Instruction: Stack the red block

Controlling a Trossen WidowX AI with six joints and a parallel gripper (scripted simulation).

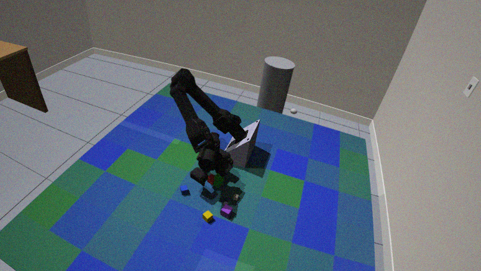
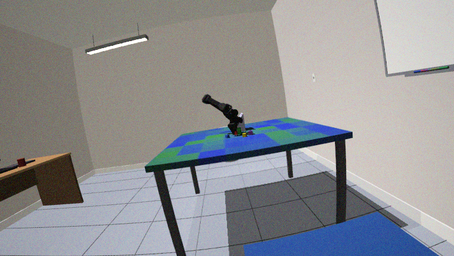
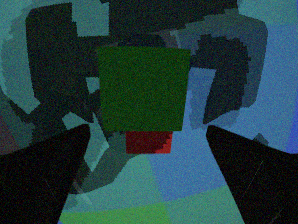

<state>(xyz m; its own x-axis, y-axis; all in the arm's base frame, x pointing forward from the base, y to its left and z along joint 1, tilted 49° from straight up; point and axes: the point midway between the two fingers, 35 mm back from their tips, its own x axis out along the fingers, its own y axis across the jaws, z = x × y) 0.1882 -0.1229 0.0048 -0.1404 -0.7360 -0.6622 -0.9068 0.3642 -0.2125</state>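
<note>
The white block is 60 mm ahead of my gripper tip and 120 mm to the left of it. From my gripper tip the other things lie so: purple block 140 mm ahead, 100 mm to the left, 10 mm above; blue block 90 mm ahead, 80 mm to the right; red block 10 mm to the left.
</note>
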